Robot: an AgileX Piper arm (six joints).
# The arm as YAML. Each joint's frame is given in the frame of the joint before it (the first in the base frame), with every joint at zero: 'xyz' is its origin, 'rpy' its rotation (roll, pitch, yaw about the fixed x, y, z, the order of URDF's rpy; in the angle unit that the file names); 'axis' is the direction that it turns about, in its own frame. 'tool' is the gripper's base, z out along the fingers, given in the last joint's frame.
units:
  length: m
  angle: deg
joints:
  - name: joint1
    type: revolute
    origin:
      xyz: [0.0, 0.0, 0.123]
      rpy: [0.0, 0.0, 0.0]
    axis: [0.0, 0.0, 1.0]
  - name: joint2
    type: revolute
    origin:
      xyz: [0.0, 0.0, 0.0]
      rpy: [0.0, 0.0, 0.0]
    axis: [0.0, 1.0, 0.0]
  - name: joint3
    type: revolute
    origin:
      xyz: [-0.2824, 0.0, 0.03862]
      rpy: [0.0, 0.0, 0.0]
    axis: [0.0, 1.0, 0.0]
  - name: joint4
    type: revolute
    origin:
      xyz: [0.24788, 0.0, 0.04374]
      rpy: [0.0, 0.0, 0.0]
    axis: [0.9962, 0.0, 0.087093]
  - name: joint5
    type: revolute
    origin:
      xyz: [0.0, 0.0, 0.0]
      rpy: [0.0, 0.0, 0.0]
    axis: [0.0, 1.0, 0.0]
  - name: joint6
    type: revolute
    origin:
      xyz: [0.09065, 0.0, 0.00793]
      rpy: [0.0, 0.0, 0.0]
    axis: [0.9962, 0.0, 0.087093]
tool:
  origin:
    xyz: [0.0, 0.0, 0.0]
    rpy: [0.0, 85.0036, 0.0]
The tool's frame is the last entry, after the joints.
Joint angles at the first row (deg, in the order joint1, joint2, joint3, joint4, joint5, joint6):
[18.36, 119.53, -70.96, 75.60, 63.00, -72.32]
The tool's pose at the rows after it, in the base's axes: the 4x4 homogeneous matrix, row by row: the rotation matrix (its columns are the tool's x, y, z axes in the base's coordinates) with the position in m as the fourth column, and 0 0 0 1 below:
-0.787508, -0.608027, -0.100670, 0.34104; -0.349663, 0.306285, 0.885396, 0.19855; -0.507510, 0.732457, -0.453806, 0.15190; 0, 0, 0, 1
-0.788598, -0.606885, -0.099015, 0.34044; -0.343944, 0.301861, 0.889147, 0.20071; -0.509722, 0.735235, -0.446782, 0.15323; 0, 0, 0, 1
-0.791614, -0.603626, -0.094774, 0.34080; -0.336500, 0.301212, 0.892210, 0.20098; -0.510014, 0.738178, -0.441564, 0.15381; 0, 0, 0, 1
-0.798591, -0.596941, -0.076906, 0.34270; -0.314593, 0.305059, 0.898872, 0.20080; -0.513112, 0.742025, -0.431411, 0.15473; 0, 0, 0, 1
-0.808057, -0.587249, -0.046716, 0.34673; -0.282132, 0.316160, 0.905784, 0.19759; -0.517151, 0.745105, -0.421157, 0.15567; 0, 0, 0, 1
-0.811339, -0.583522, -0.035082, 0.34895; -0.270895, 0.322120, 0.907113, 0.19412; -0.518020, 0.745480, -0.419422, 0.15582; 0, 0, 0, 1
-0.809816, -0.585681, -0.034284, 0.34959; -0.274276, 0.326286, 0.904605, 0.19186; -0.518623, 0.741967, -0.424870, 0.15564; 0, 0, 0, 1
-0.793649, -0.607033, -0.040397, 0.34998; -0.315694, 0.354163, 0.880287, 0.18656; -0.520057, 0.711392, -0.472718, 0.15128; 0, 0, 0, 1
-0.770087, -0.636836, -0.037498, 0.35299; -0.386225, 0.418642, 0.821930, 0.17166; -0.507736, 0.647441, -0.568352, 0.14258; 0, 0, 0, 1
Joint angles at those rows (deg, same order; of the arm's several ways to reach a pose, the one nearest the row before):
[18.62, 119.47, -70.96, 77.06, 63.37, -72.23]
[18.92, 119.36, -70.96, 77.67, 63.36, -72.23]
[18.92, 119.34, -70.96, 78.14, 63.36, -72.20]
[18.79, 119.34, -70.96, 79.35, 63.01, -72.32]
[18.17, 119.34, -70.96, 80.75, 62.47, -72.49]
[17.58, 119.34, -70.96, 80.94, 62.42, -72.55]
[17.25, 119.29, -70.96, 80.43, 62.42, -72.55]
[16.75, 119.29, -70.96, 77.07, 61.26, -72.61]
[15.21, 119.29, -70.96, 70.13, 58.63, -71.87]

